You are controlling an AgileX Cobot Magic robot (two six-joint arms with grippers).
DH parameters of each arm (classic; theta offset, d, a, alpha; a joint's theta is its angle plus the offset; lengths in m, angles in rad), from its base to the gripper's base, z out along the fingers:
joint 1: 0 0.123 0 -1.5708
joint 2: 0.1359 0 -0.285 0
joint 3: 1.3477 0 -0.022 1.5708
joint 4: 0 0.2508 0 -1.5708
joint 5: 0 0 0.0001 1.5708
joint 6: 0 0.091 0 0
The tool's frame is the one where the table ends.
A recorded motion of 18 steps. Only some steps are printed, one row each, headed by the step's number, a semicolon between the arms.
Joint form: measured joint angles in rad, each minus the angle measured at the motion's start. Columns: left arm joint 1, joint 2, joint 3, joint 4, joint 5, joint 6; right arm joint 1, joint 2, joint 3, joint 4, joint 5, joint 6.
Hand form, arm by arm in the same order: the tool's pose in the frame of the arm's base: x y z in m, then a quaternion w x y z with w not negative. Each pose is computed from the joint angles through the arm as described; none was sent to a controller.
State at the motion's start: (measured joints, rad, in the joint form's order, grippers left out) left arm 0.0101 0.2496 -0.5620 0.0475 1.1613 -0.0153; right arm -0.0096 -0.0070 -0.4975 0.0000 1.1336 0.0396
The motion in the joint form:
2: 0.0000 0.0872 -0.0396 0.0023 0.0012 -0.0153; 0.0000 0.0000 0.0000 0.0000 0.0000 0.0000
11: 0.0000 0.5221 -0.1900 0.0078 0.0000 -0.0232; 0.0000 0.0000 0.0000 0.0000 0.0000 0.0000
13: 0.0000 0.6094 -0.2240 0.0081 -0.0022 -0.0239; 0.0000 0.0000 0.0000 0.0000 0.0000 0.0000
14: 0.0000 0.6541 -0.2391 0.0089 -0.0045 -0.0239; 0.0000 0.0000 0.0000 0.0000 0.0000 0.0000
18: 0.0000 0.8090 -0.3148 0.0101 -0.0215 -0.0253; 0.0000 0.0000 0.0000 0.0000 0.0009 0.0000
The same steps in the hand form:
2: 0.0366 0.0045 0.2940 0.37118 -0.01819 0.92814 0.02108; -0.0088 0.0001 0.2708 0.49200 0.02141 0.87030 0.00738
11: 0.1149 0.0058 0.3057 0.23651 -0.01890 0.97115 0.02388; -0.0088 0.0001 0.2708 0.49200 0.02141 0.87030 0.00738
13: 0.1327 0.0060 0.3048 0.21163 -0.01859 0.97687 0.02417; -0.0088 0.0001 0.2708 0.49200 0.02141 0.87030 0.00738
14: 0.1419 0.0061 0.3031 0.19828 -0.01814 0.97967 0.02466; -0.0088 0.0001 0.2708 0.49200 0.02141 0.87030 0.00738
18: 0.1769 0.0065 0.3005 0.16774 -0.01750 0.98535 0.02525; -0.0089 0.0001 0.2707 0.49161 0.02142 0.87052 0.00737

